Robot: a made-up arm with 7 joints. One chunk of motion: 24 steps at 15 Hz.
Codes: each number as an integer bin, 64 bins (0 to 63) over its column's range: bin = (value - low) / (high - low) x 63, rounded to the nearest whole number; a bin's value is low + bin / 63 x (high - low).
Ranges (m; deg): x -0.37..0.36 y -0.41..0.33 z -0.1..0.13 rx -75..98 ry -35..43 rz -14..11
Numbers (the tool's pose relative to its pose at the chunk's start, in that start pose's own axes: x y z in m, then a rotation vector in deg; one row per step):
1: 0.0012 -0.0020 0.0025 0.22 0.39 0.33
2: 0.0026 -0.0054 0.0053 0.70 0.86 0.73
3: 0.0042 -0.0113 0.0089 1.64 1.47 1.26
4: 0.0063 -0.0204 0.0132 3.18 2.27 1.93
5: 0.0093 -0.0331 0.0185 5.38 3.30 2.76
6: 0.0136 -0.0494 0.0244 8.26 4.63 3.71
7: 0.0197 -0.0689 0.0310 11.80 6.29 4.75
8: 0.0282 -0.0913 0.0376 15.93 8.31 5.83
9: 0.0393 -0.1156 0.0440 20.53 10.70 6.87
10: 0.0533 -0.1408 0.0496 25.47 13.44 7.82
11: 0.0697 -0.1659 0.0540 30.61 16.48 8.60
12: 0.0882 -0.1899 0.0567 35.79 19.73 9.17
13: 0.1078 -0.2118 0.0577 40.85 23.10 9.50
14: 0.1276 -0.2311 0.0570 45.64 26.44 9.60
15: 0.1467 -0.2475 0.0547 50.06 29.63 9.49
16: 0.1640 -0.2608 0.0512 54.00 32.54 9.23
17: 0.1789 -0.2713 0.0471 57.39 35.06 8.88
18: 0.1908 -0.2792 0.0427 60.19 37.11 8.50
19: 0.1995 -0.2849 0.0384 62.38 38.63 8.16
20: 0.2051 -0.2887 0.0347 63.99 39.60 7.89
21: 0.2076 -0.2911 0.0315 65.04 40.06 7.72
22: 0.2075 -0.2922 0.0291 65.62 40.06 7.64
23: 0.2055 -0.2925 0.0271 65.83 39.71 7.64
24: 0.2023 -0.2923 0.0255 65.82 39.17 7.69
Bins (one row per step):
1: 32 35 28 27 29 36
2: 32 34 29 28 29 37
3: 32 34 30 28 29 38
4: 32 33 31 28 30 40
5: 33 32 32 29 31 42
6: 33 31 34 30 32 45
7: 34 29 36 32 33 47
8: 34 27 38 33 35 50
9: 35 25 39 35 37 53
10: 37 23 41 37 39 55
11: 38 21 42 38 42 57
12: 40 19 43 40 44 58
13: 41 17 43 42 47 59
14: 43 15 43 44 50 59
15: 45 14 42 46 52 59
16: 46 13 41 47 55 59
17: 47 12 40 48 57 58
18: 48 11 39 49 58 57
19: 49 11 38 50 59 56
20: 50 10 37 51 60 55
21: 50 10 36 51 61 55
22: 50 10 35 51 61 55
23: 50 10 35 51 60 55
24: 49 10 34 51 60 55

